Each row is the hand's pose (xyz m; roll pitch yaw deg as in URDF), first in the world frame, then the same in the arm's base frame.
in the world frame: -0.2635 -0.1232 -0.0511 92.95 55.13 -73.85
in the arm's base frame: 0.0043 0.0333 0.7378 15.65 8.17 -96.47
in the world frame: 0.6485 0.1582 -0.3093 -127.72 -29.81 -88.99
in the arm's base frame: 0.0493 -0.0351 -0.2476 144.62 -24.84 -14.84
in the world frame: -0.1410 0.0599 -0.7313 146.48 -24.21 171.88
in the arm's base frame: -0.4974 -0.3456 0.3972 -109.11 -59.91 113.99
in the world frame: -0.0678 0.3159 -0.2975 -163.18 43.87 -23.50
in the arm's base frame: -0.3494 0.1384 0.3432 83.46 41.17 -88.55
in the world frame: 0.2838 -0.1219 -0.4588 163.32 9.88 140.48
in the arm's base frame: -0.0250 -0.3058 0.1462 -127.09 -24.58 156.39
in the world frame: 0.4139 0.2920 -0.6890 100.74 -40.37 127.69
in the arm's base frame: -0.3803 -0.2008 -0.1763 -170.03 -20.94 100.17
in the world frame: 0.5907 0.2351 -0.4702 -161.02 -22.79 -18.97
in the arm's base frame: -0.1278 -0.0949 -0.2622 147.56 35.68 0.49
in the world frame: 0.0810 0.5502 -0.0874 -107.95 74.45 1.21
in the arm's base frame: -0.2993 0.4390 0.1750 94.99 28.40 -125.37
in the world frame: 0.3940 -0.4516 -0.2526 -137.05 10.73 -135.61
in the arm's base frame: 0.3641 -0.3899 0.2160 -179.64 -56.74 -88.30
